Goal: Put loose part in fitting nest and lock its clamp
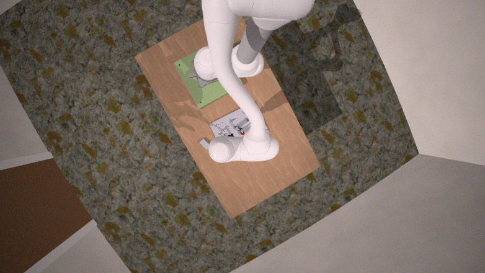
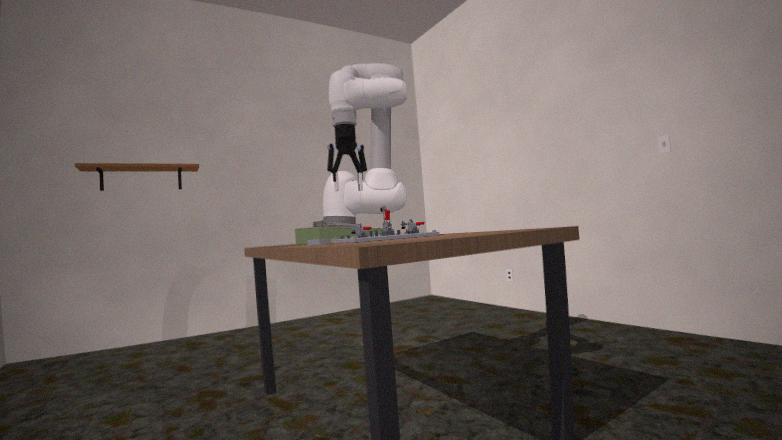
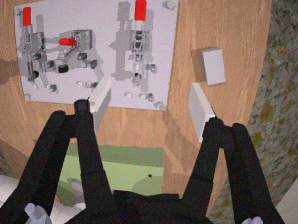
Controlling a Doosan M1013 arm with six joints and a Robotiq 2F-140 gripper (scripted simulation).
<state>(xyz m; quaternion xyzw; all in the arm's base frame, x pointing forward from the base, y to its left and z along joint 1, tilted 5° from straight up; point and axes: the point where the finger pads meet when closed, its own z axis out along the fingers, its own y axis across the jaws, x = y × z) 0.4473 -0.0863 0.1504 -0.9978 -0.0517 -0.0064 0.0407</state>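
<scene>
My hand is 200 mm above the loose part and 130 mm to the left of it. Round my hand: grey fixture plate: 210 mm below, 130 mm to the left, 20 mm behind.
</scene>
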